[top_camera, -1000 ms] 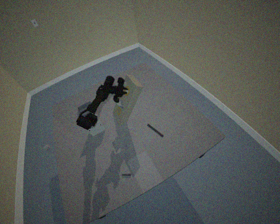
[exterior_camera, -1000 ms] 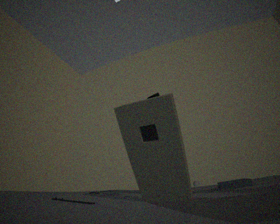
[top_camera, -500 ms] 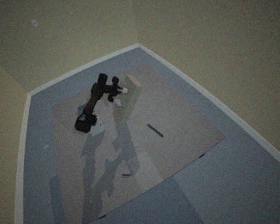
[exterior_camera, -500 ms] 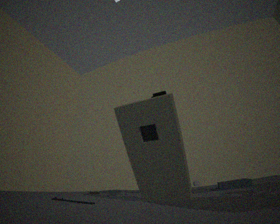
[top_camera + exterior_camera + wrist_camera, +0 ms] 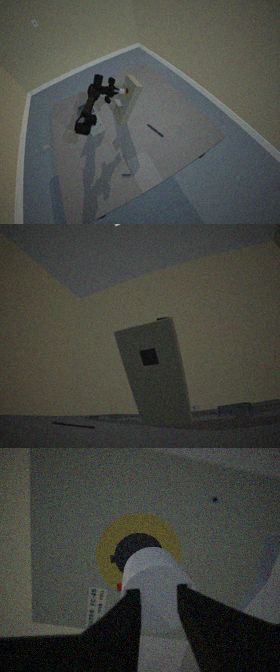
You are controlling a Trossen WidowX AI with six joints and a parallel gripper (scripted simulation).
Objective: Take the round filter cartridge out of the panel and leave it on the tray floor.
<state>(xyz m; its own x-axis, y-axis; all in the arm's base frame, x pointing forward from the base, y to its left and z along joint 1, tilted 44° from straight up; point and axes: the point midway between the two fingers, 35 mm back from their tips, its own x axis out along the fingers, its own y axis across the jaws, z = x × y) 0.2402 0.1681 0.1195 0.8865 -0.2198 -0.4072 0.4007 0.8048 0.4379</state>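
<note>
Now: the round filter cartridge 10 mm ahead of my gripper tip and 10 mm below it. The rest, counted from my gripper tip: small dark piece (170 mm behind, 520 mm to the right, 270 mm below); then service panel (20 mm ahead, 110 mm below).
</note>
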